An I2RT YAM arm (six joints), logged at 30 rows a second.
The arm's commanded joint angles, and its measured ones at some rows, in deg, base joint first. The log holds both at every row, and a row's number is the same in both.
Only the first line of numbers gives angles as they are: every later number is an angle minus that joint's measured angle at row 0.
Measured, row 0:
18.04 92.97 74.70 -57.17 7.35 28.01
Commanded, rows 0 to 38:
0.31 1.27 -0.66 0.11 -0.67 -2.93
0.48 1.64 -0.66 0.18 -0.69 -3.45
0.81 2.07 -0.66 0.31 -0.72 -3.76
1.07 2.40 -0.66 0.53 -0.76 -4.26
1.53 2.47 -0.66 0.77 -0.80 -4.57
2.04 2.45 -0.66 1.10 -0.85 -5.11
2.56 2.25 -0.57 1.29 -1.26 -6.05
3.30 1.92 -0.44 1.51 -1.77 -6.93
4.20 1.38 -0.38 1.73 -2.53 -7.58
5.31 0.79 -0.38 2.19 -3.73 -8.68
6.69 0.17 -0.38 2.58 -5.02 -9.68
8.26 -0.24 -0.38 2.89 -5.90 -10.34
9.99 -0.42 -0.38 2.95 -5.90 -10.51
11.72 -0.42 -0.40 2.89 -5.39 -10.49
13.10 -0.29 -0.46 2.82 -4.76 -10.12
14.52 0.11 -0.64 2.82 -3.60 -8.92
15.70 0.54 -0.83 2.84 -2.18 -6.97
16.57 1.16 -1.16 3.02 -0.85 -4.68
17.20 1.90 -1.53 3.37 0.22 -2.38
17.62 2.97 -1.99 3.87 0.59 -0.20
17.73 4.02 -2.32 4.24 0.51 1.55
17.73 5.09 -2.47 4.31 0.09 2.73
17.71 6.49 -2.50 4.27 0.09 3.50
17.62 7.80 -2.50 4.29 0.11 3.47
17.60 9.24 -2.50 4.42 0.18 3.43
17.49 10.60 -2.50 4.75 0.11 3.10
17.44 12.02 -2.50 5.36 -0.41 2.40
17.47 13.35 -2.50 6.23 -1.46 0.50
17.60 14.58 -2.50 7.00 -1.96 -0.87
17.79 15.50 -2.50 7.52 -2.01 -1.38
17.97 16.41 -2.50 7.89 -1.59 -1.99
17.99 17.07 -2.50 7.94 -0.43 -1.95
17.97 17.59 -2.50 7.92 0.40 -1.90
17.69 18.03 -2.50 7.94 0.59 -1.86
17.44 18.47 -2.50 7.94 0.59 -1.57
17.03 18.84 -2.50 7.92 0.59 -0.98
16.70 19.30 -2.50 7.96 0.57 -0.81
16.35 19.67 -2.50 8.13 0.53 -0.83
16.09 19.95 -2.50 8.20 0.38 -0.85
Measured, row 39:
17.25 18.40 -2.32 7.85 -0.87 -1.03
